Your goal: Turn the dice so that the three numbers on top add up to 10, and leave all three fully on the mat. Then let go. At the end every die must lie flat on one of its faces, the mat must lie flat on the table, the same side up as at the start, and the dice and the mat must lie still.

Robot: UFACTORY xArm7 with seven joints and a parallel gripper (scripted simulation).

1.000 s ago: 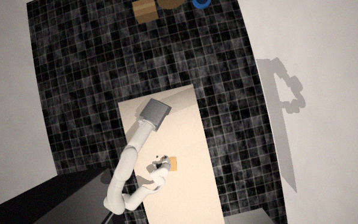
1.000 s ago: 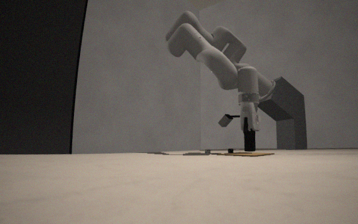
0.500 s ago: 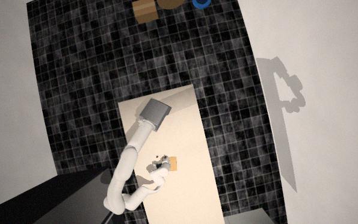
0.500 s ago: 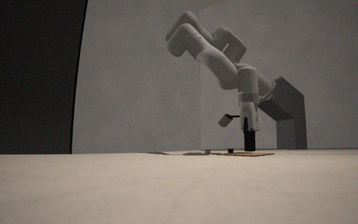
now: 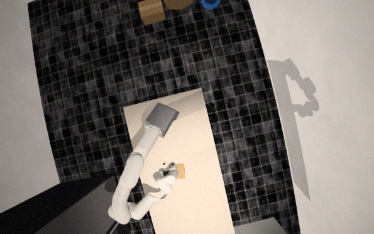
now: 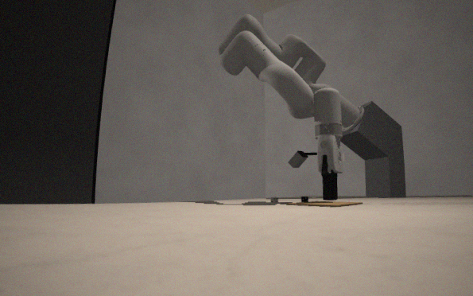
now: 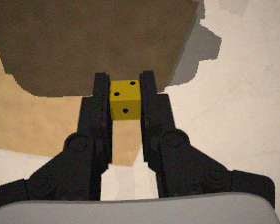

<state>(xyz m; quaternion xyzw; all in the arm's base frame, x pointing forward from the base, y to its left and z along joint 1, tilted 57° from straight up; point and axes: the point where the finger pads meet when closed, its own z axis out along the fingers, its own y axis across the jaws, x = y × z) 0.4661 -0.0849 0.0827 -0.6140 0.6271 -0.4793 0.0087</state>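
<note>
Now: hand 1 cm above the yellow die. Round my hand: pale die 16 cm to the right, 2 cm below, 1 cm behind; then tan mat 5 cm ahead, 3 cm below, 1 cm to the right; then black die 8 cm behind, 7 cm to the right, 2 cm below.
</note>
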